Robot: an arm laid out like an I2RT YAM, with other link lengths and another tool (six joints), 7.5 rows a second.
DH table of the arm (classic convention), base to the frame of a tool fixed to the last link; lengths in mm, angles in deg. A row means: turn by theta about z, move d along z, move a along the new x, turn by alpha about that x. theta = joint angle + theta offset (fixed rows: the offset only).
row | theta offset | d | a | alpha
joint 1 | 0.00 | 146.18 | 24.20 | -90.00
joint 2 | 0.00 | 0.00 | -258.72 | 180.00
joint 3 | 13.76 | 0.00 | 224.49 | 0.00
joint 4 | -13.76 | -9.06 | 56.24 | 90.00
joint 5 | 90.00 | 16.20 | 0.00 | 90.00
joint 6 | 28.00 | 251.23 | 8.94 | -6.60
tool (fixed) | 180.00 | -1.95 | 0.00 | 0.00
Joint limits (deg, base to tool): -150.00..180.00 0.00..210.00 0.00..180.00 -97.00..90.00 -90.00..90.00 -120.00..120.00
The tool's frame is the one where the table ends.
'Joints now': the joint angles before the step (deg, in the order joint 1, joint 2, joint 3, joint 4, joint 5, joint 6). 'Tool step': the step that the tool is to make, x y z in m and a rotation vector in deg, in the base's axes. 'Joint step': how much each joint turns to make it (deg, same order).
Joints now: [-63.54 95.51 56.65 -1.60 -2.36 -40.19]
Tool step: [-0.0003 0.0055 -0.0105 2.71 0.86 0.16]
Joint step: [0.08 1.14 1.35 -3.00 -0.35 0.27]
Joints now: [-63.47 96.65 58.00 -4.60 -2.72 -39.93]
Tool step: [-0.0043 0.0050 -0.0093 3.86 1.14 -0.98]
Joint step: [-0.14 1.48 3.08 -5.51 0.09 1.09]
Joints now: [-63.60 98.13 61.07 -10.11 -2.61 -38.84]
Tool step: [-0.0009 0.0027 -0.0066 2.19 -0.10 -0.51]
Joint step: [-0.30 1.07 1.21 -2.02 -0.65 0.87]
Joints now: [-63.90 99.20 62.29 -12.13 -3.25 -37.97]
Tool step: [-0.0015 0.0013 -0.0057 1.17 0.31 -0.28]
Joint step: [-0.15 0.82 0.48 -0.83 -0.09 0.26]
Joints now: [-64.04 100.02 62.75 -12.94 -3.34 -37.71]
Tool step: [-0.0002 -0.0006 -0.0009 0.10 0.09 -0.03]
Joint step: [-0.04 0.25 0.17 -0.05 0.02 -0.04]
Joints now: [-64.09 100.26 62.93 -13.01 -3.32 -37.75]
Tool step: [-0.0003 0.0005 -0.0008 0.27 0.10 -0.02]
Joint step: [-0.02 0.12 0.18 -0.34 -0.02 0.02]
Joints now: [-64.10 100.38 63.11 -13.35 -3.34 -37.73]
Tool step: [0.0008 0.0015 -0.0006 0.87 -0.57 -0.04]
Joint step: [-0.29 0.17 0.48 -0.82 -0.85 0.37]
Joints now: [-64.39 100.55 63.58 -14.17 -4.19 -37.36]
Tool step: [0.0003 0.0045 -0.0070 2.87 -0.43 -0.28]
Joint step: [-0.49 1.33 1.65 -2.66 -1.41 0.83]
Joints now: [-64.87 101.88 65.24 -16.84 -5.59 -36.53]
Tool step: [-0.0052 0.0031 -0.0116 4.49 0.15 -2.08]
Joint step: [-0.83 2.71 3.32 -4.55 -0.72 2.03]
